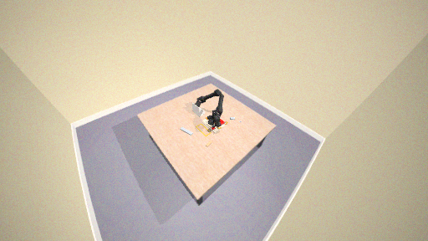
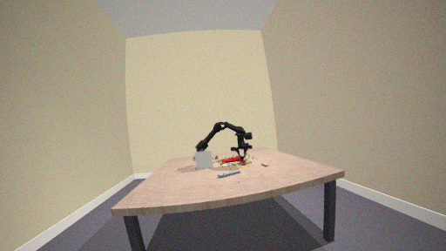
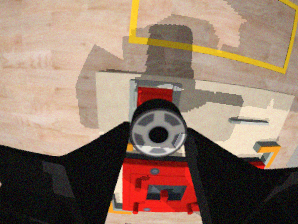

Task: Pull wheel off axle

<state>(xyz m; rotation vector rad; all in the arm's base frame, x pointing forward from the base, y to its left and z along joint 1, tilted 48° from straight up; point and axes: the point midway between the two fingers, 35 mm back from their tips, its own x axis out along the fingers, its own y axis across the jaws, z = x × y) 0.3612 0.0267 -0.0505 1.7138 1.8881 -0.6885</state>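
Right now my gripper tip is 9 cm to the right of the pale base plate, 6 cm past it and 4 cm above it. The rest, counted from my gripper tip: small tan piece (19 cm to the right, 14 cm ahead, 4 cm below).
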